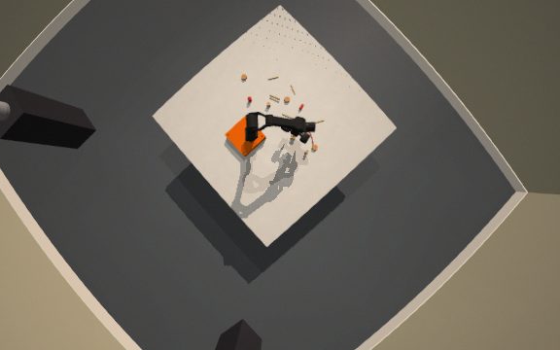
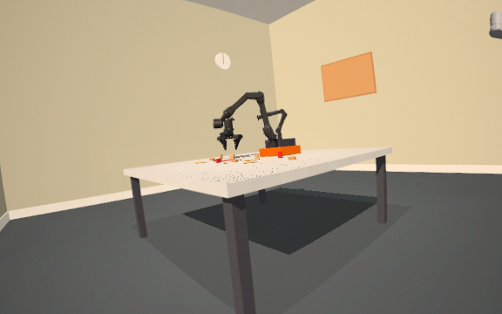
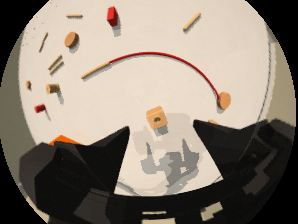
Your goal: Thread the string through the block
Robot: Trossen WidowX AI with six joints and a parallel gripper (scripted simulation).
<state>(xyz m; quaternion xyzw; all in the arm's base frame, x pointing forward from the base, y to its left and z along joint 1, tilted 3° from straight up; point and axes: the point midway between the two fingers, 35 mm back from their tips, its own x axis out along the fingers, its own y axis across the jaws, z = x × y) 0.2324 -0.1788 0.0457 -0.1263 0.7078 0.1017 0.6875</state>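
Now: gripper tip 50 mm above the wooden block and 10 mm past it. The rest, counted from my gripper tip: round wooden button (150 mm to the right, 70 mm ahead, 60 mm below); then red cube (180 mm ahead, 130 mm to the left, 50 mm below); then thin wooden stick (140 mm to the left, 70 mm ahead, 60 mm below).
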